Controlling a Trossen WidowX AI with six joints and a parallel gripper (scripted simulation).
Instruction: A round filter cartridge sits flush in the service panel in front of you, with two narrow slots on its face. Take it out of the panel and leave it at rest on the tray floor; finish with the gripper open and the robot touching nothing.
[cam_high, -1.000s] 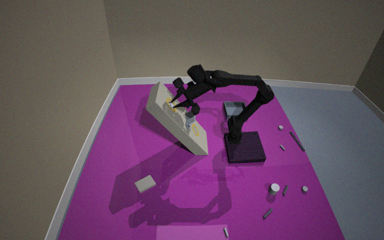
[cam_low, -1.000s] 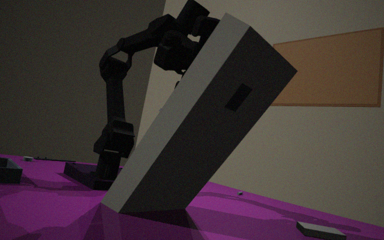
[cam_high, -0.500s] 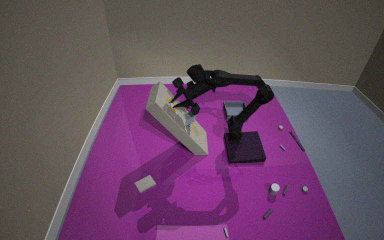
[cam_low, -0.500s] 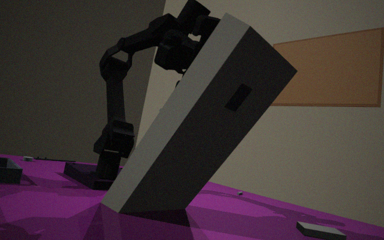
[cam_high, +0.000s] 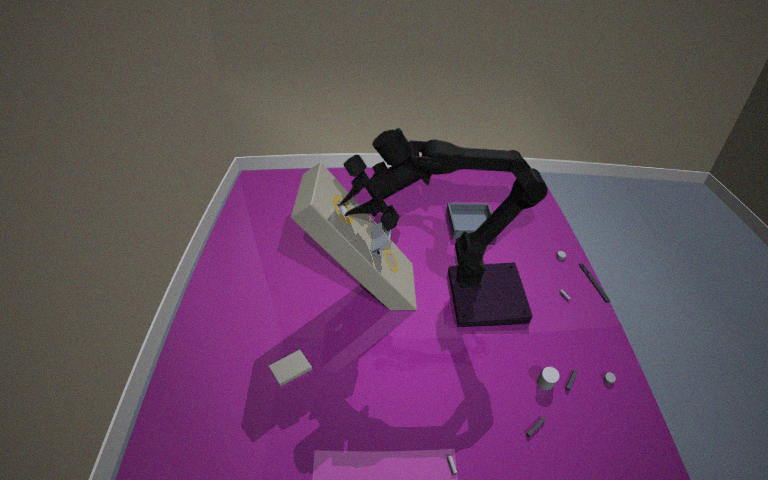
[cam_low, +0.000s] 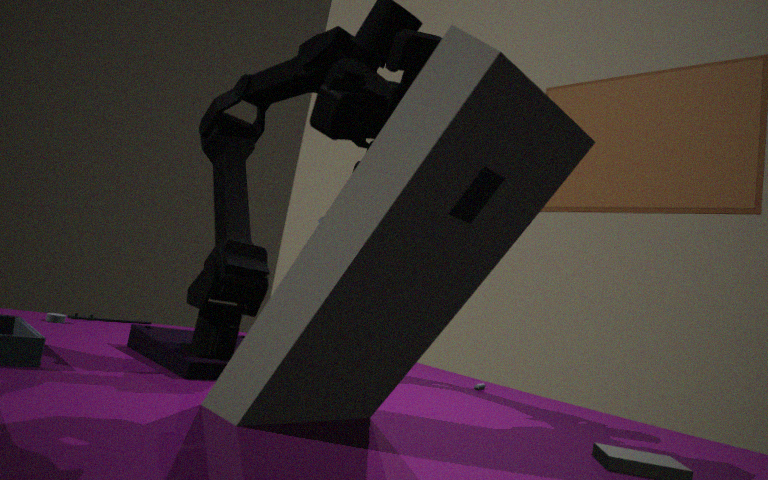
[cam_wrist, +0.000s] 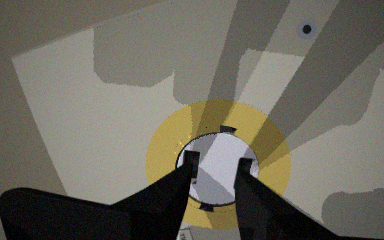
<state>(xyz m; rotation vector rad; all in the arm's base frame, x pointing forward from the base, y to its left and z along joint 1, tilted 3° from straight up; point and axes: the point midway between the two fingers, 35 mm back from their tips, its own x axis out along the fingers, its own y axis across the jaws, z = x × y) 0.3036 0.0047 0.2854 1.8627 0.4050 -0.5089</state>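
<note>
Now: gripper tip 10 mm short of the round grey filter cartridge and 10 mm above it. From my gripper tip the other things lie so: grey tray: 400 mm behind, 300 mm to the right, 260 mm below; then beige service panel: 90 mm below, 30 mm behind; then white block: 280 mm to the left, 270 mm below, 120 mm ahead.
</note>
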